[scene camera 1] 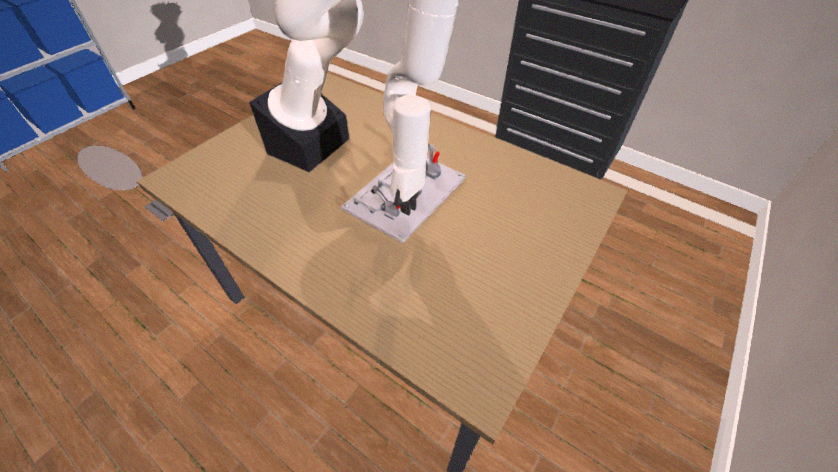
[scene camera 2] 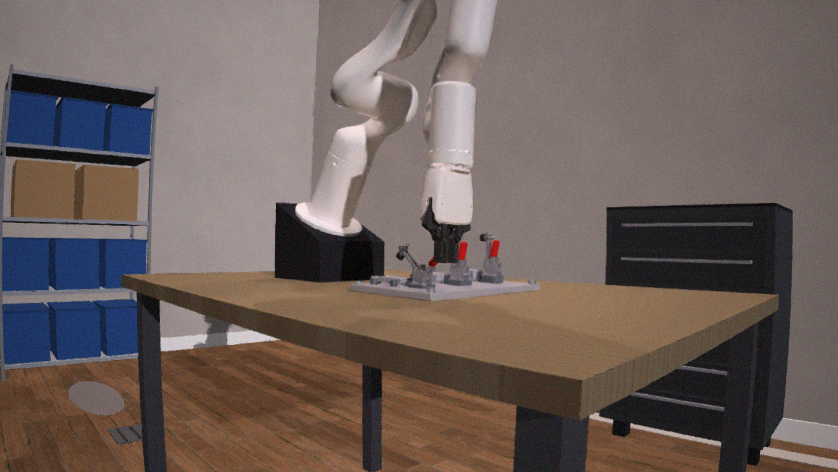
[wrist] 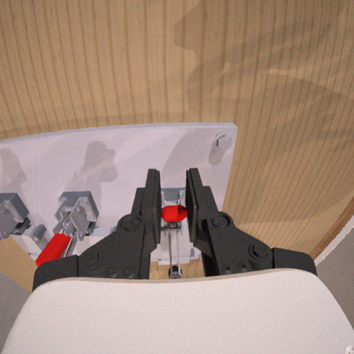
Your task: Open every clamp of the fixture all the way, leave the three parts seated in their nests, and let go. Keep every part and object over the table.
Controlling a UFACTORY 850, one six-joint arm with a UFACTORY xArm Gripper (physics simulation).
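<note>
The fixture plate (scene camera 1: pixel 431 212) (scene camera 2: pixel 498 289) (wrist: pixel 135 150) lies on the table. My gripper (scene camera 1: pixel 408 206) (scene camera 2: pixel 446 257) (wrist: pixel 172 185) is shut on the red handle (scene camera 1: pixel 398 206) (scene camera 2: pixel 432 262) (wrist: pixel 174 214) of the near end clamp. That clamp's arm (scene camera 2: pixel 412 258) is raised and slants up and away from the handle. The middle clamp (scene camera 2: pixel 460 276) (wrist: pixel 77 212) has its red handle (scene camera 2: pixel 463 250) (wrist: pixel 54 249) upright; fingers hide its arm in scene camera 2. The far clamp (scene camera 1: pixel 433 170) (scene camera 2: pixel 492 275) has its handle (scene camera 1: pixel 435 157) (scene camera 2: pixel 494 249) and arm upright. Grey nests show, but the parts cannot be told apart clearly.
The arm's black base (scene camera 1: pixel 299 137) (scene camera 2: pixel 316 252) stands on the table (scene camera 1: pixel 498 252) (scene camera 2: pixel 615 322) behind the fixture. A black drawer cabinet (scene camera 1: pixel 574 76) (scene camera 2: pixel 697 240) stands beyond the table. A corner bolt (wrist: pixel 221 141) stands on the plate near the gripped clamp.
</note>
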